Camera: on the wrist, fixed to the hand. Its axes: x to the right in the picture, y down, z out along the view.
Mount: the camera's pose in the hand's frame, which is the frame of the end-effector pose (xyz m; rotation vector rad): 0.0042 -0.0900 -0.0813 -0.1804 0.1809 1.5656
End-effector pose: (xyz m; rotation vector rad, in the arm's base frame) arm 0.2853 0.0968 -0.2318 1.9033 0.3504 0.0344
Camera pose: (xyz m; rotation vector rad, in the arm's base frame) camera 0.2534 0.2003 -0.2865 1.5539 -1.0428 1.2090
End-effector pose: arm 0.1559 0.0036 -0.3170 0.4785 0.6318 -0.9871
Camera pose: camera 0.0568 0.0098 -0.3868 0.7005 0.3179 0.5941
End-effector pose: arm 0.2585 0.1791 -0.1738 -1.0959 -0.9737 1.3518
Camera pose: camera 0.3590 0.1872 -0.1063 2.1743 -0.1079 -2.1989
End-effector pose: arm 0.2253 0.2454 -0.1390 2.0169 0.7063 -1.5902
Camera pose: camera 0.2268 0.3664 -0.1300 1.6727 -0.6236 -0.3687
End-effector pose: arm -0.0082 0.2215 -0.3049 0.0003 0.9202 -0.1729
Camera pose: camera -0.0835 0.1382 -0.3509 0.5602 0.8872 1.3754
